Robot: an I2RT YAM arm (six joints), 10 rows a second.
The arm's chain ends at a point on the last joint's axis. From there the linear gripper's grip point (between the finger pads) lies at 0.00 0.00 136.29 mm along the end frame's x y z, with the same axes.
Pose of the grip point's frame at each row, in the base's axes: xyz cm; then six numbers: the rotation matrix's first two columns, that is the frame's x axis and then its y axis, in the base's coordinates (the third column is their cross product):
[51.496 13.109 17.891 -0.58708 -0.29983 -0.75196 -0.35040 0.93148 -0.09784]
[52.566 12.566 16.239 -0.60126 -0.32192 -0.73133 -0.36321 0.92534 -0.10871]
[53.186 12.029 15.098 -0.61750 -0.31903 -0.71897 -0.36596 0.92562 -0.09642]
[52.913 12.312 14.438 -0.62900 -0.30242 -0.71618 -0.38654 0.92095 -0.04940]
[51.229 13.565 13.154 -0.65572 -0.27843 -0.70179 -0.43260 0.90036 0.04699]
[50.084 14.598 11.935 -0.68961 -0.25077 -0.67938 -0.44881 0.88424 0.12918]
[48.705 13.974 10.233 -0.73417 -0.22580 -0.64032 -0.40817 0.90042 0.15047]
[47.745 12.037 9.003 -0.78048 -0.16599 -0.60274 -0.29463 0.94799 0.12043]
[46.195 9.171 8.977 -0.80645 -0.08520 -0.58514 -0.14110 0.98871 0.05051]
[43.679 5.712 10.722 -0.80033 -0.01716 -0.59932 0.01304 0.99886 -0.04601]
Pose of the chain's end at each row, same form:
[41.550 10.301 26.776 -0.58708 -0.29983 -0.75196 -0.35040 0.93148 -0.09784]
[42.866 9.837 25.415 -0.60126 -0.32192 -0.73133 -0.36321 0.92534 -0.10871]
[43.697 9.254 24.479 -0.61750 -0.31903 -0.71897 -0.36596 0.92562 -0.09642]
[43.720 8.963 23.926 -0.62900 -0.30242 -0.71618 -0.38654 0.92095 -0.04940]
[42.796 9.007 22.842 -0.65572 -0.27843 -0.70179 -0.43260 0.90036 0.04699]
[42.338 9.228 21.780 -0.68961 -0.25077 -0.67938 -0.44881 0.88424 0.12918]
[41.310 8.906 20.499 -0.73417 -0.22580 -0.64032 -0.40817 0.90042 0.15047]
[40.230 8.336 19.753 -0.78048 -0.16599 -0.60274 -0.29463 0.94799 0.12043]
[38.369 7.491 20.008 -0.80645 -0.08520 -0.58514 -0.14110 0.98871 0.05051]
[35.509 6.320 21.614 -0.80033 -0.01716 -0.59932 0.01304 0.99886 -0.04601]

